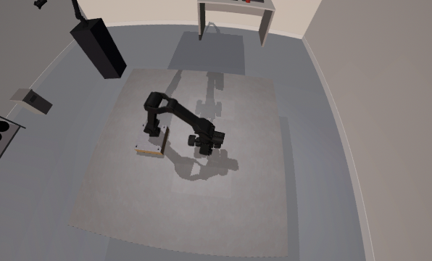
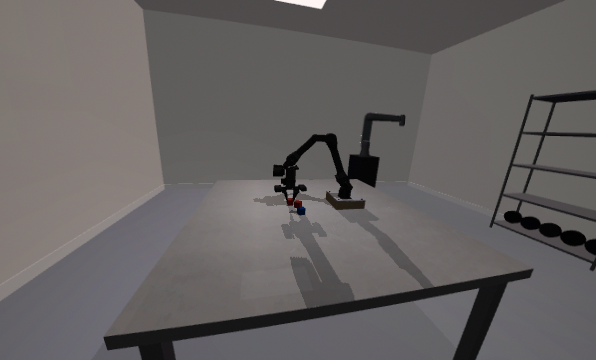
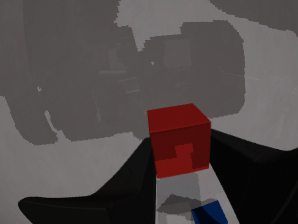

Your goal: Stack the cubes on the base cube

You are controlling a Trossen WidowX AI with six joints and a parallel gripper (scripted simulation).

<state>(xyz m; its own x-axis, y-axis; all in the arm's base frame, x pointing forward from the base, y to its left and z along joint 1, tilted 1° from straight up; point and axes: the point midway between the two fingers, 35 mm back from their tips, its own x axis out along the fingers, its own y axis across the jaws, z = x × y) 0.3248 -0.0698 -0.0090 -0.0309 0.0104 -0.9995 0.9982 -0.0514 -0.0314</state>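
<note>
The blue cube is 30 mm behind my gripper tip and 130 mm to the left of it. The rest, counted from my gripper tip: red cube right at my gripper tip.
</note>
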